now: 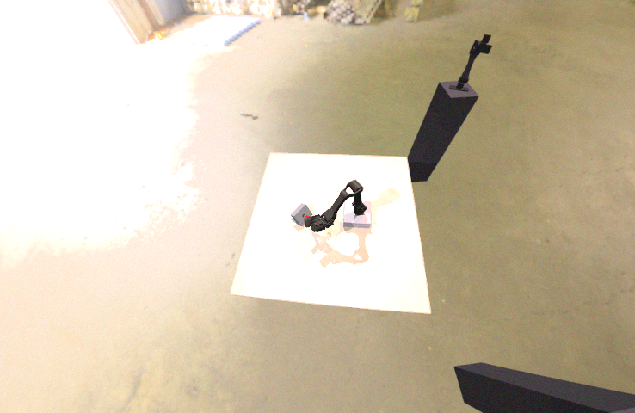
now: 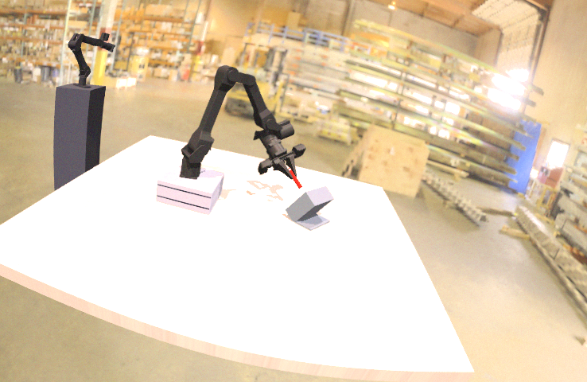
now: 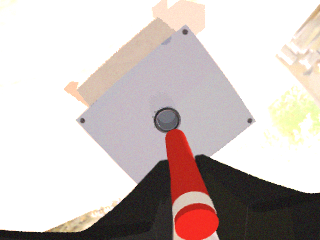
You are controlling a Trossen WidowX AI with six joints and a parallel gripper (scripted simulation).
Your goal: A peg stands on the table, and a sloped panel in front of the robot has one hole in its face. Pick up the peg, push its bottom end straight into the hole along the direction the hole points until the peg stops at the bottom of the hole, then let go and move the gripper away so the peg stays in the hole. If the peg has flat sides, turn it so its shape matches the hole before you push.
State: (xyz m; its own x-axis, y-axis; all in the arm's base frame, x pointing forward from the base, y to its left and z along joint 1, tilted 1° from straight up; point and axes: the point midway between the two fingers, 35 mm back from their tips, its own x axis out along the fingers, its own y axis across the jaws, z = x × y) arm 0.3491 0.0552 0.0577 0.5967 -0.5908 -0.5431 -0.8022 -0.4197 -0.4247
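Now: gripper tip 6 cm short of the sloped grey panel, 6 cm to the left of it and 6 cm above it. The rest, counted from my gripper tip: round red peg: 1 cm behind, 1 cm to the left, 1 cm above.
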